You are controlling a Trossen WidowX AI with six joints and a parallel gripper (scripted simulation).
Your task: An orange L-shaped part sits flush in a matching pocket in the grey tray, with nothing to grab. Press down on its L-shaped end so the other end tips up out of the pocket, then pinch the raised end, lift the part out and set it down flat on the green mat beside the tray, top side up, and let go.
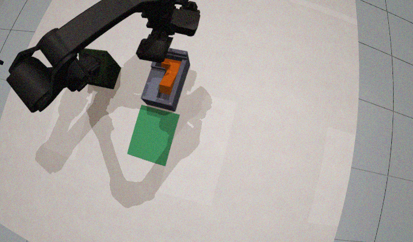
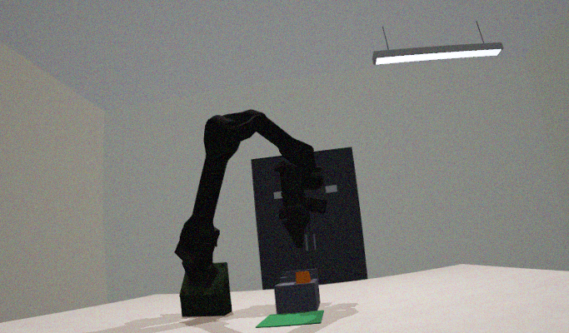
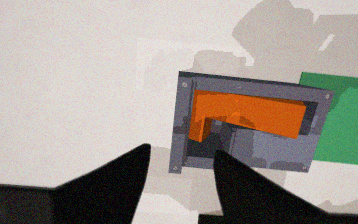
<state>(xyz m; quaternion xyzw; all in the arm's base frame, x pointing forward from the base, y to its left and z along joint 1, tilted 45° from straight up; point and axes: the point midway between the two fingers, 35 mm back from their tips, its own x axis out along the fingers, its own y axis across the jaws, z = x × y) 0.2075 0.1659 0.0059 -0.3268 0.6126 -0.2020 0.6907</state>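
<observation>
My gripper tip is now 100 mm above the orange L-shaped part and 50 mm to the left of it. Also, from my gripper tip: green mat (220 mm to the right, 160 mm below, 20 mm ahead).
</observation>
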